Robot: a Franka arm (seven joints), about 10 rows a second.
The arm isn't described. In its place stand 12 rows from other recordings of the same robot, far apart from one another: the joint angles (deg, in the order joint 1, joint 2, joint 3, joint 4, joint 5, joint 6, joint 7), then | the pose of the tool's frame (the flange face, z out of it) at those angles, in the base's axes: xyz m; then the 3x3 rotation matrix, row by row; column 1 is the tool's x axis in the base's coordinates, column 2 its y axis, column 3 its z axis.
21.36, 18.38, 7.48, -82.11, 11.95, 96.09, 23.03 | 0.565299 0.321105 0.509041; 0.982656 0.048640 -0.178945; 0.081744 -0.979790 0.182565; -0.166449 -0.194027 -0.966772
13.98, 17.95, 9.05, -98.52, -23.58, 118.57, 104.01 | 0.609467 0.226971 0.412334; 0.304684 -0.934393 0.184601; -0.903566 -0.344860 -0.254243; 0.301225 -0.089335 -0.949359
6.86, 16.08, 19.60, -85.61, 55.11, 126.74, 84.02 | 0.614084 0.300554 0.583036; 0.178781 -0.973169 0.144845; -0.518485 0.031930 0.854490; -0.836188 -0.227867 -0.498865
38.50, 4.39, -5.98, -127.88, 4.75, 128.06, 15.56 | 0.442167 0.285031 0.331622; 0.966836 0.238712 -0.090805; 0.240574 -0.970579 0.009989; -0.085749 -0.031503 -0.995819
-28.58, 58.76, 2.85, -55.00, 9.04, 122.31, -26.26 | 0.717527 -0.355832 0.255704; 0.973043 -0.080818 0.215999; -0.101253 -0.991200 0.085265; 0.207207 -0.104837 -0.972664
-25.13, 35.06, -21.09, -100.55, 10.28, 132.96, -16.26 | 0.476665 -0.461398 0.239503; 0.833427 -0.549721 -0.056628; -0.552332 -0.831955 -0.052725; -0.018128 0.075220 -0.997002
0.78, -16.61, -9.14, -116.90, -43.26, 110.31, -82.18 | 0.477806 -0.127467 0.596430; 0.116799 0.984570 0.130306; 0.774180 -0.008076 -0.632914; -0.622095 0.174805 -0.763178
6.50, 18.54, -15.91, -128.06, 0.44, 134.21, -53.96 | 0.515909 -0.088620 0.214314; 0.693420 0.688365 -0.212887; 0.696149 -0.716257 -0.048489; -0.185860 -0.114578 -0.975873
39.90, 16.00, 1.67, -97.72, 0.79, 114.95, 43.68 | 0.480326 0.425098 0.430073; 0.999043 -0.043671 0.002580; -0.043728 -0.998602 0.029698; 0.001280 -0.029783 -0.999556
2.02, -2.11, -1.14, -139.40, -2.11, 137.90, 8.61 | 0.480977 0.007167 0.319562; 0.994126 -0.107629 0.011340; -0.107337 -0.993938 -0.023780; 0.013831 0.022423 -0.999653
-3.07, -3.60, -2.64, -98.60, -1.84, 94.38, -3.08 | 0.536019 -0.057533 0.594334; 0.998983 -0.042960 -0.013684; -0.043329 -0.998671 -0.027902; -0.012467 0.028467 -0.999517
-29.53, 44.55, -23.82, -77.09, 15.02, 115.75, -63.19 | 0.499793 -0.533457 0.285342; 0.985751 0.154225 -0.067154; 0.154353 -0.988010 -0.003309; -0.066859 -0.007103 -0.997737
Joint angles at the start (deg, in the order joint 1, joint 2, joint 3, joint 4, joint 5, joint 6, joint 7):
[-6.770, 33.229, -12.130, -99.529, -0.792, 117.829, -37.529]
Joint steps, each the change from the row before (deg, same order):
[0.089, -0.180, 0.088, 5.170, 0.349, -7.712, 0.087]
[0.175, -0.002, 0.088, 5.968, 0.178, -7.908, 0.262]
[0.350, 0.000, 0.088, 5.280, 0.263, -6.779, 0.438]
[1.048, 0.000, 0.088, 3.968, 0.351, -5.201, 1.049]
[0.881, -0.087, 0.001, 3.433, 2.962, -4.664, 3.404]
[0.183, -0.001, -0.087, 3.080, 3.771, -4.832, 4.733]
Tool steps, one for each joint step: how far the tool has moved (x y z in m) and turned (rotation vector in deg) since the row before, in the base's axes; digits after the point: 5 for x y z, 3 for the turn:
[0.01206, 0.00204, 0.03064, 0.932, 2.134, -0.495]
[0.01239, 0.00374, 0.03592, 0.627, 1.783, -0.358]
[0.00893, 0.00685, 0.03316, 0.525, 1.341, -0.293]
[0.00692, 0.01530, 0.02537, 0.301, 1.071, -0.116]
[0.00491, 0.01802, 0.02281, 1.725, 0.375, -3.263]
[0.00064, 0.01199, 0.01963, 2.142, 1.092, -5.079]

